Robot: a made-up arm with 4 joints. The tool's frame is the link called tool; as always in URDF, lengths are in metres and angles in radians. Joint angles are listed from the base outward. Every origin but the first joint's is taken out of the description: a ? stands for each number. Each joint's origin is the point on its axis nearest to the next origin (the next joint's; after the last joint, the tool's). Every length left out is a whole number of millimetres.
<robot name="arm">
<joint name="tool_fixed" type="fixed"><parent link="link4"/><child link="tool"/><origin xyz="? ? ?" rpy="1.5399 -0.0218 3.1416"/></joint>
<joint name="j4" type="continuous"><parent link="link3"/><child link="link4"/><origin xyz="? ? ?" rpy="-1.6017 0.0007 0.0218"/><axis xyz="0 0 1"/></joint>
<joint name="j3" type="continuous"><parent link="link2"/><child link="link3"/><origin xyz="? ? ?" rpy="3.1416 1.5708 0"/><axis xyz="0 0 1"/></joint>
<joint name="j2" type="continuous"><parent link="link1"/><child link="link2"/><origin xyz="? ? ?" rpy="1.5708 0 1.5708"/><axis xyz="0 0 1"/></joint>
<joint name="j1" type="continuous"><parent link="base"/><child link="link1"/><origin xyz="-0.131 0.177 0.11" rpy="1.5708 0 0"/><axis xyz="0 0 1"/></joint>
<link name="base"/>
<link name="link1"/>
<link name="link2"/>
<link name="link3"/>
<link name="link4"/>
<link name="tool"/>
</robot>
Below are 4 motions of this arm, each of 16 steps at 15 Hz.
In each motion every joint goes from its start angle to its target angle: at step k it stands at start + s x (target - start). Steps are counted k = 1, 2, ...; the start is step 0. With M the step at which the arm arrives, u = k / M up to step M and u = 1 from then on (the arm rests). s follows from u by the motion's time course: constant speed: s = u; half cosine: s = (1 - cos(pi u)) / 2; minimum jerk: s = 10 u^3 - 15 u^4 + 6 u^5.
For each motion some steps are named. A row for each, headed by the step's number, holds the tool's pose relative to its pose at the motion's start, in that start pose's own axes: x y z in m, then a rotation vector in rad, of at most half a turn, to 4 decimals.
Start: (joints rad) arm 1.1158 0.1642 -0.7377 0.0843
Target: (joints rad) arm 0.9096 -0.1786 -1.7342 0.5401
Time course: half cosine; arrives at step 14
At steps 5, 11, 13, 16:
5: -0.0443 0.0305 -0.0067 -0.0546 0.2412 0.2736
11: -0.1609 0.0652 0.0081 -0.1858 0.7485 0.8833
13: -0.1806 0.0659 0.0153 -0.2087 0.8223 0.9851
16: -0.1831 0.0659 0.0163 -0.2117 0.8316 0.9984

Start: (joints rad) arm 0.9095 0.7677 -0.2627 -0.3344
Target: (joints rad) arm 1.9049 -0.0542 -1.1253 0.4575
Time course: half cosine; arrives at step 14
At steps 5, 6, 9, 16:
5: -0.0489 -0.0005 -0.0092 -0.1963 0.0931 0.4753
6: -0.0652 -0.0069 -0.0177 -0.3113 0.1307 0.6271
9: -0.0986 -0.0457 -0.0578 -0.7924 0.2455 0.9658
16: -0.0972 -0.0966 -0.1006 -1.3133 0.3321 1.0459

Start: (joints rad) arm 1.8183 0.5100 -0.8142 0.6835
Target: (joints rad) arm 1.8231 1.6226 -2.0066 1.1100
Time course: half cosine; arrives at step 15
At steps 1, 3, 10, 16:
1: -0.0028 0.0025 0.0014 -0.0020 -0.0041 0.0155
3: -0.0260 0.0208 0.0109 -0.0229 -0.0395 0.1328
10: -0.2388 0.0796 -0.0138 -0.4667 -0.5050 0.7558
16: -0.2903 0.0760 -0.0734 -0.7205 -0.7507 0.7993

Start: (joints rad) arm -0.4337 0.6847 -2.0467 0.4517
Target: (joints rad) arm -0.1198 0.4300 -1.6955 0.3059
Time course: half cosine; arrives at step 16
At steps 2, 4, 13, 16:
2: 0.0010 -0.0011 -0.0031 -0.0009 0.0073 -0.0072
4: 0.0037 -0.0045 -0.0121 -0.0047 0.0279 -0.0287
13: 0.0158 -0.0393 -0.0814 -0.0849 0.1626 -0.2167
16: 0.0162 -0.0443 -0.0892 -0.0996 0.1754 -0.2403

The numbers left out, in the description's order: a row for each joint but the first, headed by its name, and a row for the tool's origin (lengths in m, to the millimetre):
tool: 0.08 0.051 0
j4: -0.205 0.152 0
j3: -0.115 0.006 0
j2: -0.048 -0.017 0

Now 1 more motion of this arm.
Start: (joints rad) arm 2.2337 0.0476 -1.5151 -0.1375
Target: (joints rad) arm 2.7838 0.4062 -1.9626 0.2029
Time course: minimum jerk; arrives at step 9
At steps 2, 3, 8, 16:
2: -0.0028 0.0004 -0.0024 -0.0353 -0.0033 0.0423
3: -0.0086 0.0010 -0.0075 -0.1015 -0.0055 0.1167
8: -0.0583 -0.0108 -0.0598 -0.5981 0.0624 0.5392
16: -0.0592 -0.0113 -0.0609 -0.6068 0.0644 0.5450

